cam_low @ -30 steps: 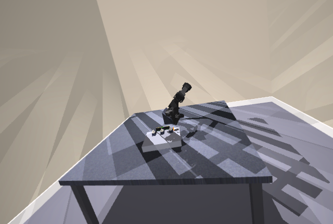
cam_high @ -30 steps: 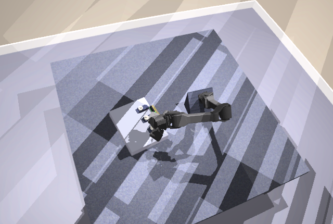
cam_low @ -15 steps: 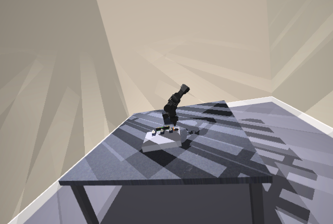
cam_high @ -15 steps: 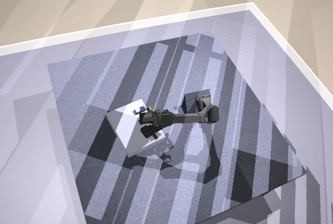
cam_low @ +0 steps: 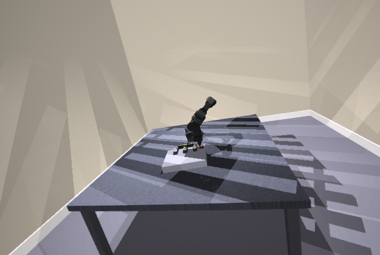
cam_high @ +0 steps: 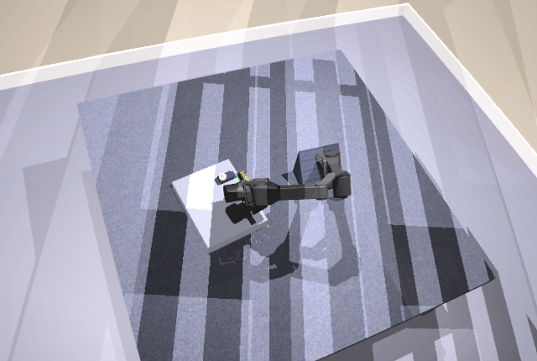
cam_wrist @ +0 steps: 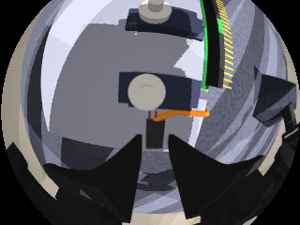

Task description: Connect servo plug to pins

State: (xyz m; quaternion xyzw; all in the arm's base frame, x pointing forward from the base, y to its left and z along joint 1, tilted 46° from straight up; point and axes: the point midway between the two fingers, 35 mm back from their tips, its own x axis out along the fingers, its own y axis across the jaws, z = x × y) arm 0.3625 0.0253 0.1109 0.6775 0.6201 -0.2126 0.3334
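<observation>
Right now the green band is 4 cm behind my gripper tip and 12 cm to the right of it. From my gripper tip the other things lie so: printed holder: 11 cm ahead, 11 cm to the right, 5 cm below; then servo: 1 cm ahead, 12 cm to the right, 2 cm below.
</observation>
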